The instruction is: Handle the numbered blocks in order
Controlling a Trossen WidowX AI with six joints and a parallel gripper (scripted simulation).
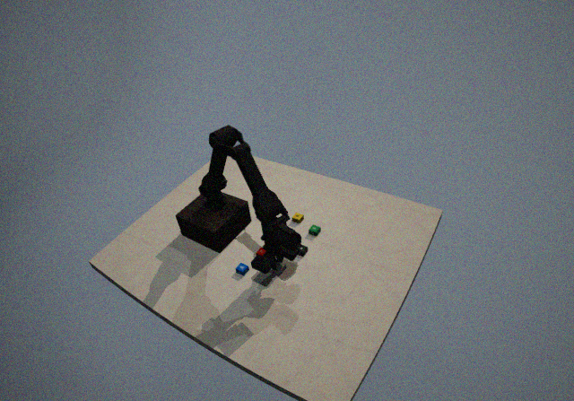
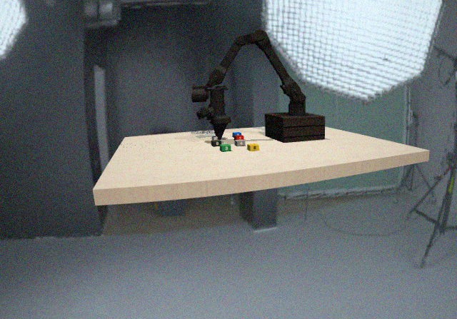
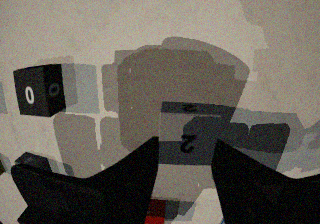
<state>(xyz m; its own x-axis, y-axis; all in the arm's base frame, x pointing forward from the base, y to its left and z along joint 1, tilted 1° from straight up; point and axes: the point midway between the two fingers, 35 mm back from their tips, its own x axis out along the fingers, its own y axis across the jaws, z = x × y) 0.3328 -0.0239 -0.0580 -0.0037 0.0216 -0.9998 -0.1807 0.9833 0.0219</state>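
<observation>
Right now the grey block is 7 cm behind my gripper tip and 12 cm to the left of it. Round my gripper tip: red block 8 cm behind, 1 cm to the left; white block 1 cm ahead; blue block 8 cm behind, 9 cm to the right.
</observation>
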